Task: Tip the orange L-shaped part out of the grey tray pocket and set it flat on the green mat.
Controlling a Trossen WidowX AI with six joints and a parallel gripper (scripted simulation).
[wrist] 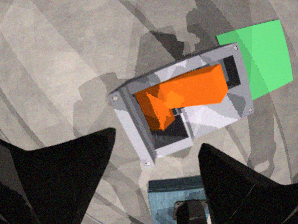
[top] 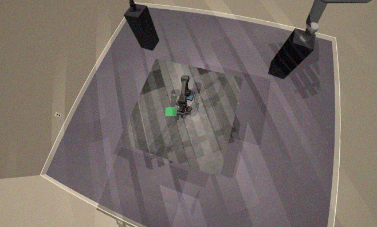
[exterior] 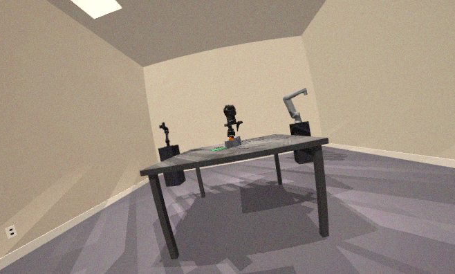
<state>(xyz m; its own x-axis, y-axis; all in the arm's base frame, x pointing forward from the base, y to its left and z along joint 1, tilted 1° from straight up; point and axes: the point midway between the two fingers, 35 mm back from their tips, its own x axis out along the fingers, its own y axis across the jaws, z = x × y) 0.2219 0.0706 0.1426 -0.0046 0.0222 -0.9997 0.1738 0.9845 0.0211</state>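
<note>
Now: gripper tip 20 mm to the left of the orange L-shaped part and 100 mm above it. From my gripper tip the other things lie so: green mat (70 mm ahead, 180 mm to the right, 160 mm below); grey tray (10 mm ahead, 40 mm to the right, 160 mm below).
</note>
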